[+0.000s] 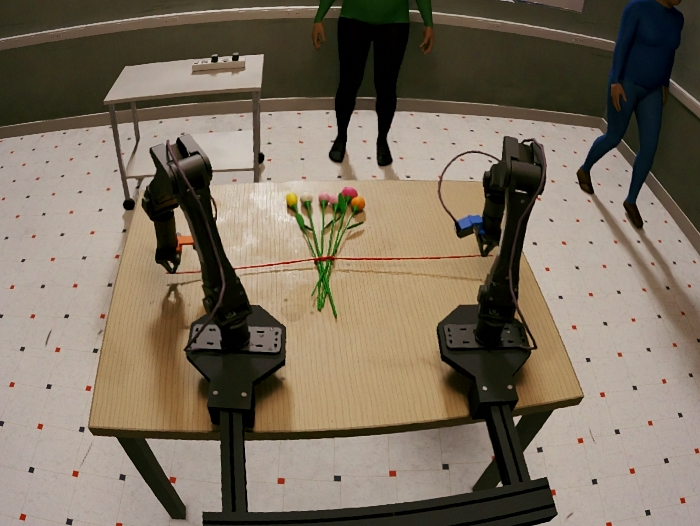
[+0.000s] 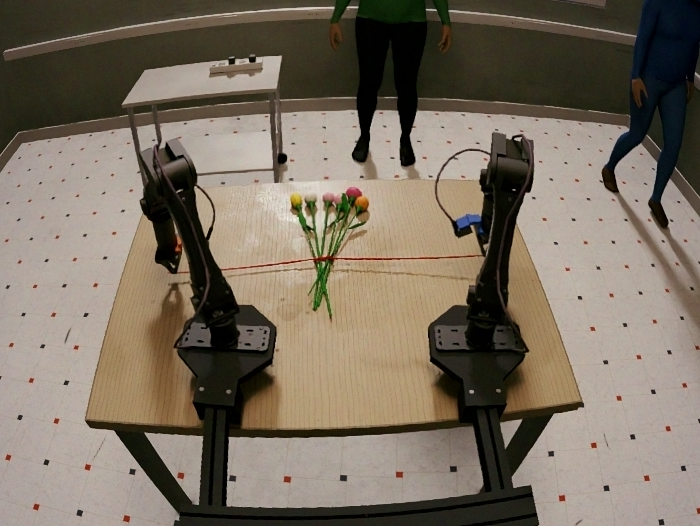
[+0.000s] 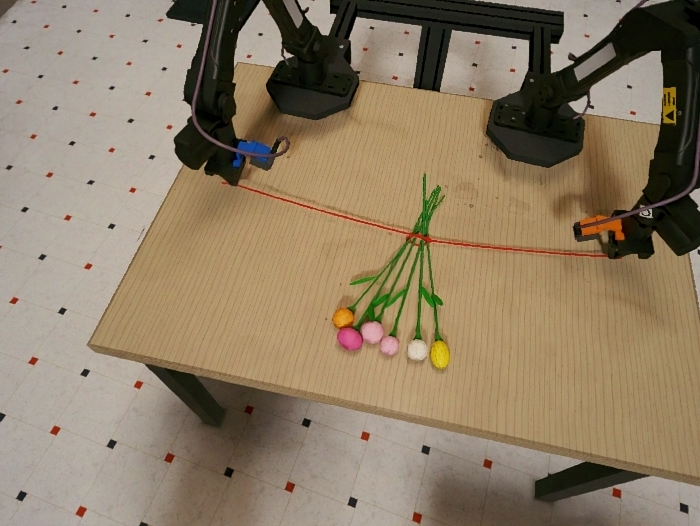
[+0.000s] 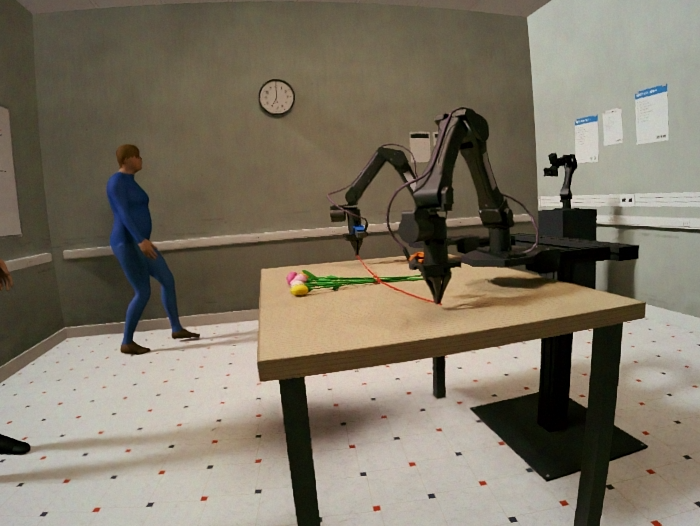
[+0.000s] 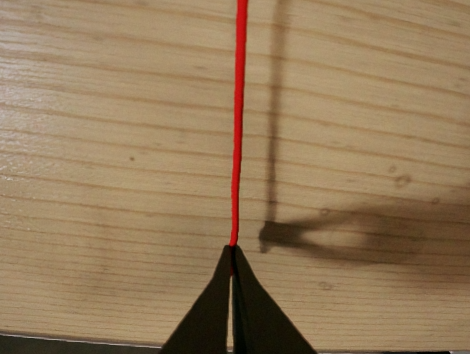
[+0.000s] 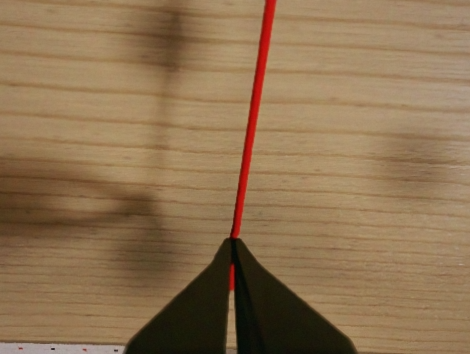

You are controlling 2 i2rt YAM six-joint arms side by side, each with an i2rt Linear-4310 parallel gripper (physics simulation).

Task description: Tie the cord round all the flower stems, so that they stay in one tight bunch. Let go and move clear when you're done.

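Pixels of known places: left gripper, between the fingertips: (image 1: 172,273) (image 2: 174,273) (image 3: 611,257) (image 4: 437,303) (image 5: 231,252); right gripper, between the fingertips: (image 1: 483,256) (image 2: 485,255) (image 3: 234,184) (image 4: 357,255) (image 6: 232,248); left arm's base, origin of its link: (image 1: 235,340) (image 2: 225,339) (image 3: 536,123) (image 4: 500,253); right arm's base, origin of its link: (image 1: 485,338) (image 2: 477,340) (image 3: 312,80).
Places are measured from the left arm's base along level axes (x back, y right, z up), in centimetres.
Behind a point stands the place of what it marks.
Note:
Several flowers lie on the table, their green stems (image 1: 321,282) (image 2: 320,279) {x -27.8, y 19.3, z -8.4 cm} (image 3: 428,212) {x -27.1, y 19.4, z -8.4 cm} (image 4: 339,279) crossing in a narrow bundle and their heads fanned apart. The red cord (image 1: 407,259) {x -34.9, y 41.9, z -6.8 cm} (image 2: 404,258) {x -35.0, y 41.2, z -6.9 cm} (image 3: 328,212) {x -35.1, y 40.8, z -6.9 cm} (image 4: 399,289) {x -31.8, y 0.0, z -8.3 cm} (image 5: 239,100) {x -29.1, y -12.9, z -7.9 cm} (image 6: 255,100) {x -35.2, y 56.1, z -5.7 cm} wraps round the stems at the crossing in a small, close loop. Its two ends run out nearly straight to opposite sides, raised off the table near the grippers. My left gripper (image 1: 173,271) {x -27.6, y -21.4, z -7.7 cm} (image 3: 629,256) (image 4: 438,302) {x -27.6, y -21.4, z -7.7 cm} (image 5: 231,252) {x -27.6, y -21.4, z -7.7 cm} is shut on one cord end. My right gripper (image 1: 484,254) {x -35.2, y 63.6, z -5.3 cm} (image 3: 233,182) {x -35.2, y 63.6, z -5.3 cm} (image 4: 357,254) {x -35.2, y 63.6, z -5.3 cm} (image 6: 232,248) {x -35.2, y 63.6, z -5.3 cm} is shut on the other end.
The wooden table (image 1: 362,384) {x 4.1, y 28.1, z -9.4 cm} (image 3: 226,316) {x -64.7, y 52.9, z -9.4 cm} (image 4: 350,333) {x -50.0, y -31.7, z -9.5 cm} carries both arm bases. A white cart (image 1: 164,82) with a power strip (image 1: 217,65) stands behind it. A person in green (image 1: 373,62) and a person in blue (image 1: 645,96) (image 4: 132,226) are beyond the table.

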